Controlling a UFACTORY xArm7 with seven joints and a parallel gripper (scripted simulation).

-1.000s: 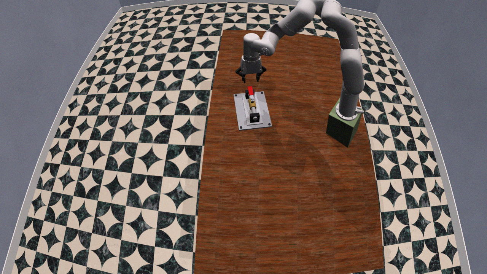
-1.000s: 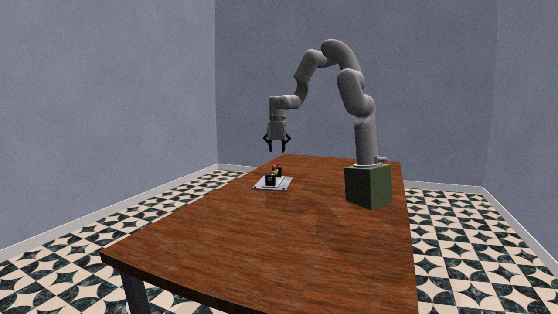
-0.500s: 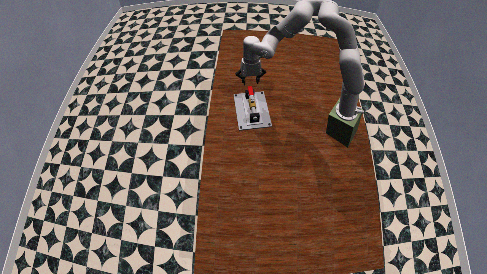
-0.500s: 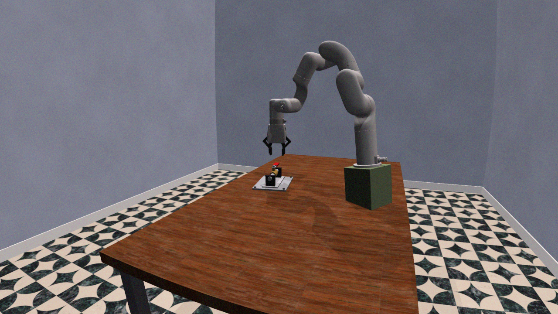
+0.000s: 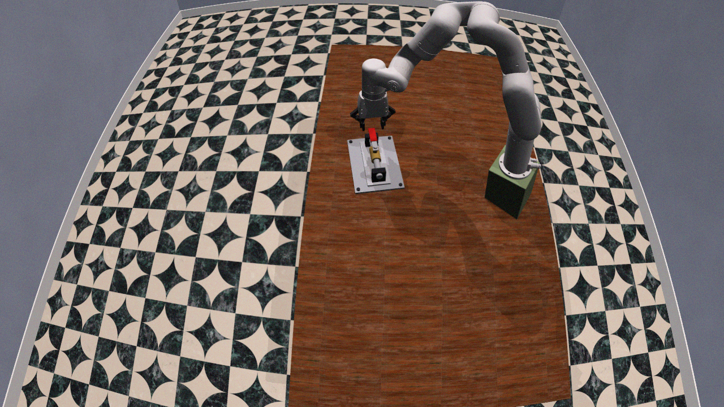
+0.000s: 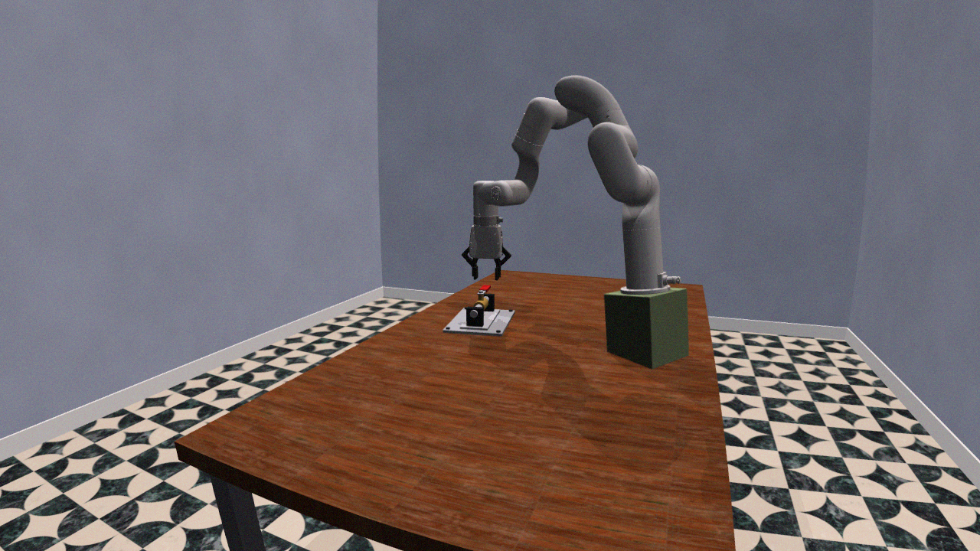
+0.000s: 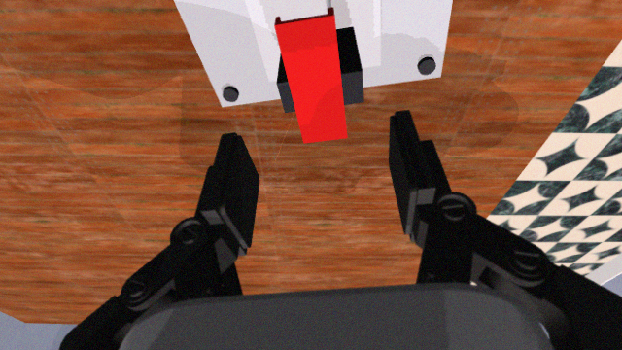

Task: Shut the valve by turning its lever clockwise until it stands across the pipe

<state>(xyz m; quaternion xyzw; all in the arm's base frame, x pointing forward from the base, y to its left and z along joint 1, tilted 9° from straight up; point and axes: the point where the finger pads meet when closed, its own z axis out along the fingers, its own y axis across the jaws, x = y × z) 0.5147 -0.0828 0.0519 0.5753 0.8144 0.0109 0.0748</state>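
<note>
Right now the red lever is 1 cm behind my hand, 4 cm to the left of it and 4 cm below it.
</note>
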